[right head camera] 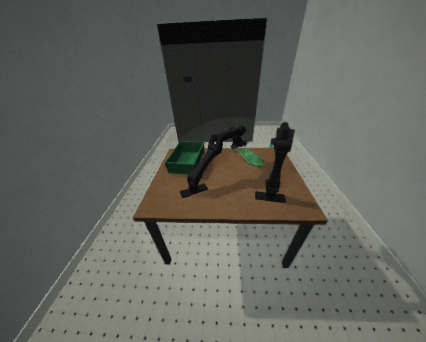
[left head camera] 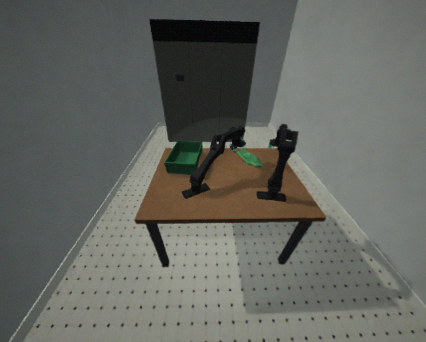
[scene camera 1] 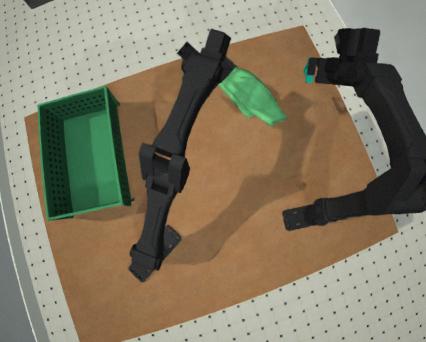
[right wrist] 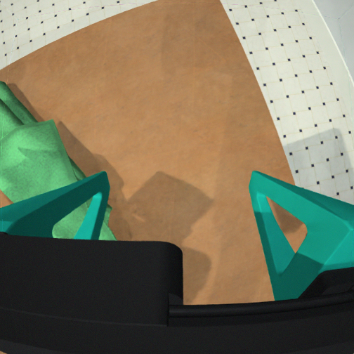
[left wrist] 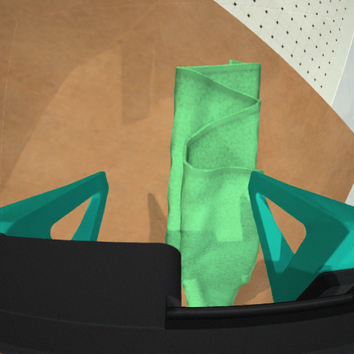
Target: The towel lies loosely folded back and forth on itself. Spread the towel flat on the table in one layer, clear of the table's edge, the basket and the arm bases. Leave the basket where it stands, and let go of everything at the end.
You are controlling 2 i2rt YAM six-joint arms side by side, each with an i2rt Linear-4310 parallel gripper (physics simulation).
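Note:
The green towel (left head camera: 249,158) (right head camera: 251,158) (scene camera 1: 252,96) lies as a narrow, folded strip near the table's far side. In the left wrist view the towel (left wrist: 215,200) shows zigzag edges and stacked layers; in the right wrist view part of the towel (right wrist: 32,160) looks rumpled at the left. My left gripper (left wrist: 177,179) is open at the towel's far-left end; the picture's right fingertip overlaps the towel's edge, and nothing is gripped. My right gripper (right wrist: 178,178) (scene camera 1: 310,70) is open and empty, right of the towel. The left fingers are hidden under the arm in scene camera 1.
A green basket (left head camera: 179,167) (right head camera: 180,167) (scene camera 1: 120,160) stands on the left of the brown table (left head camera: 225,202) (scene camera 1: 100,280). The left arm base (scene camera 1: 170,240) and right arm base (scene camera 1: 295,220) are nearer the front. The table's far edge runs close behind the towel.

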